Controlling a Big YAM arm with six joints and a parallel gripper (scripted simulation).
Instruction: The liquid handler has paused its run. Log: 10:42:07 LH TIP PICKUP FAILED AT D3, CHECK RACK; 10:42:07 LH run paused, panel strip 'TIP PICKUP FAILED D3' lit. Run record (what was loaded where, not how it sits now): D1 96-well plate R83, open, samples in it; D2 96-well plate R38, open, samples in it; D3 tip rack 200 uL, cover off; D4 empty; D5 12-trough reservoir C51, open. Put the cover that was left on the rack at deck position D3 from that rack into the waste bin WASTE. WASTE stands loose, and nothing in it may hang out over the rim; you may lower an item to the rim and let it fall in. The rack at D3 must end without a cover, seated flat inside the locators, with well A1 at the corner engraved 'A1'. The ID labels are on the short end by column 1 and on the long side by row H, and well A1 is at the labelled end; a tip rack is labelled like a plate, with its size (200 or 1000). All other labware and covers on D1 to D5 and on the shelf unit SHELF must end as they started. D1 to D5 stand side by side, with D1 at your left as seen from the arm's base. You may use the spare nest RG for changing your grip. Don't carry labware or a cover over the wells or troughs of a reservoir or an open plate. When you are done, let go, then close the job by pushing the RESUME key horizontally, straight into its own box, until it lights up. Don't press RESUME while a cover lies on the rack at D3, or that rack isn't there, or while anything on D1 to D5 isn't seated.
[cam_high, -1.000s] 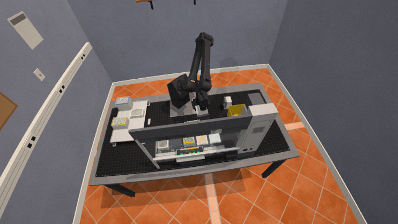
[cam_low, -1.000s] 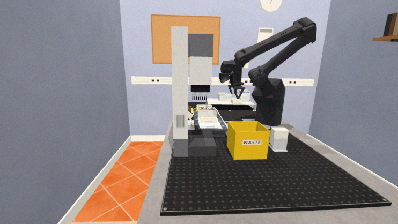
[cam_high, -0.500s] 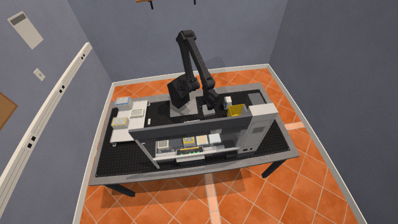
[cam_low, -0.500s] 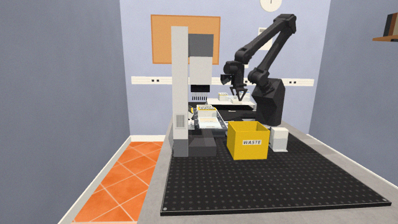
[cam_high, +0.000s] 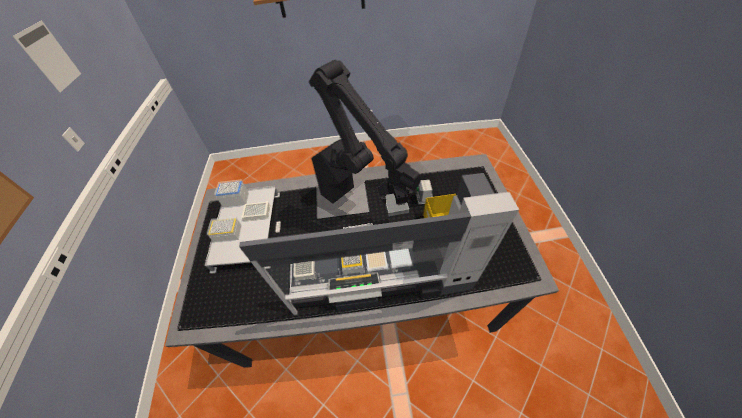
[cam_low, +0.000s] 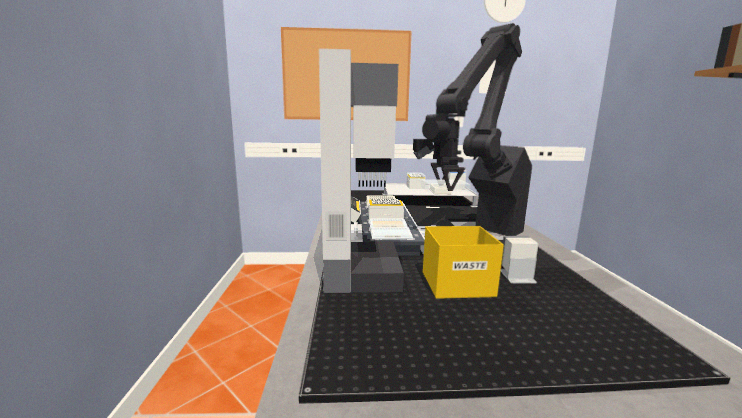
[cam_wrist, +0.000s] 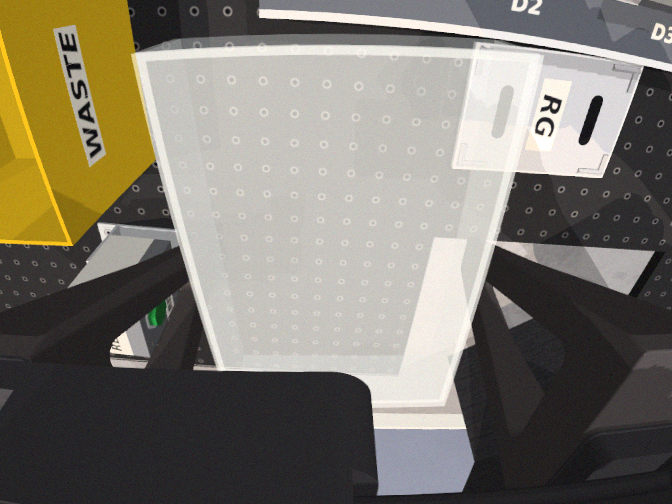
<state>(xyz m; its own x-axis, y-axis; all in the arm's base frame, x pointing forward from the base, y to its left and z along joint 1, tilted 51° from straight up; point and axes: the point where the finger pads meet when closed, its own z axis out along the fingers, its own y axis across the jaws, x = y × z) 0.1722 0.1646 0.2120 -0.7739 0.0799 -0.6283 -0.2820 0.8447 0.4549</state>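
Right now the yellow waste bin is 50 mm behind my hand, 230 mm to the left of it and 180 mm below it. The rest, counted from my hand: clear cover: right at my hand; orange plate: 190 mm ahead, 60 mm to the right, 160 mm below; clear plate: 160 mm ahead, 40 mm to the left, 160 mm below.
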